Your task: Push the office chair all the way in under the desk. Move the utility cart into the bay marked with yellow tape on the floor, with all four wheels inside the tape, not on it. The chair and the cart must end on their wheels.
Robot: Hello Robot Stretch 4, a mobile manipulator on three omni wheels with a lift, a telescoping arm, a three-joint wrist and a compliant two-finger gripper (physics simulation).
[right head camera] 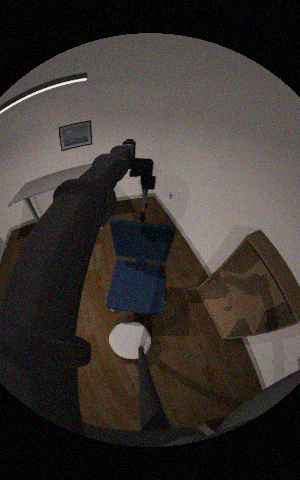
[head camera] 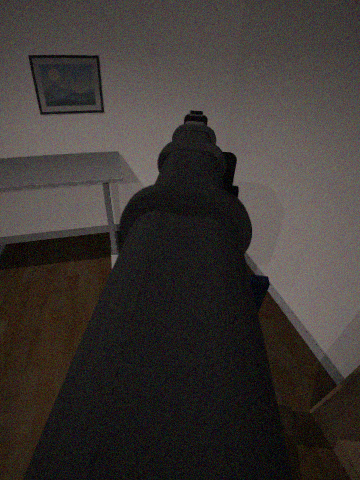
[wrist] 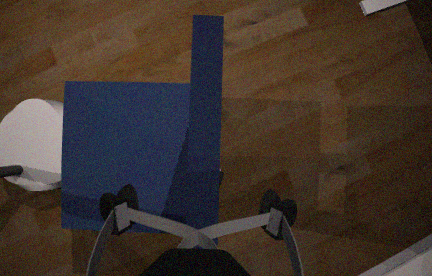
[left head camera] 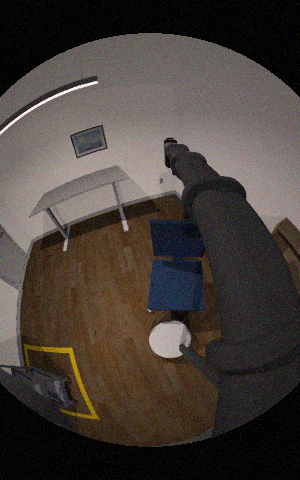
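Seen in the pictures: gripper, between the fingertips: (right head camera: 143,213) (wrist: 199,203) (left head camera: 184,211); robot's base, origin of its link: (right head camera: 130,338) (left head camera: 169,337).
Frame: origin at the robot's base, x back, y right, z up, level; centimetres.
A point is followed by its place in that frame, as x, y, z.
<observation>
The blue office chair (head camera: 259,286) @(-68.6, 27.0, 93.5) (left head camera: 177,287) @(-45.8, 6.5, 44.2) (right head camera: 136,287) @(-47.5, 6.0, 44.2) (wrist: 115,145) @(-44.7, 2.3, 44.2) stands upright away from the desk (head camera: 55,171) @(-172.7, -104.7, 92.2) (left head camera: 82,184) @(-169.4, -111.4, 92.2) (right head camera: 45,183) @(-159.8, -137.3, 92.2), which is against the far wall. My gripper (right head camera: 143,218) @(-72.0, 8.7, 103.9) (wrist: 199,203) @(-72.0, 8.7, 103.9) is open and points down at the chair's backrest. In the wrist view one finger shows over the seat and the other past the backrest, with the backrest's top edge between them; contact is not clear. The grey utility cart (left head camera: 54,387) @(100.6, -134.8, 12.2) is at the lower left, overlapping the yellow tape bay (left head camera: 50,348) @(47.0, -157.4, -2.7). Its wheels are too hidden to place.
A brown open box (head camera: 337,422) @(-51.3, 92.3, 7.2) (left head camera: 289,232) @(-51.9, 94.4, 103.2) (right head camera: 240,302) is by the right wall. A white round piece with a dark rod (left head camera: 167,340) @(1.3, -2.4, 18.7) (right head camera: 126,341) @(1.7, -2.7, 18.7) (wrist: 32,135) @(0.2, -4.4, 18.7) is close to the seat's front edge. My arm hides part of the chair and floor.
</observation>
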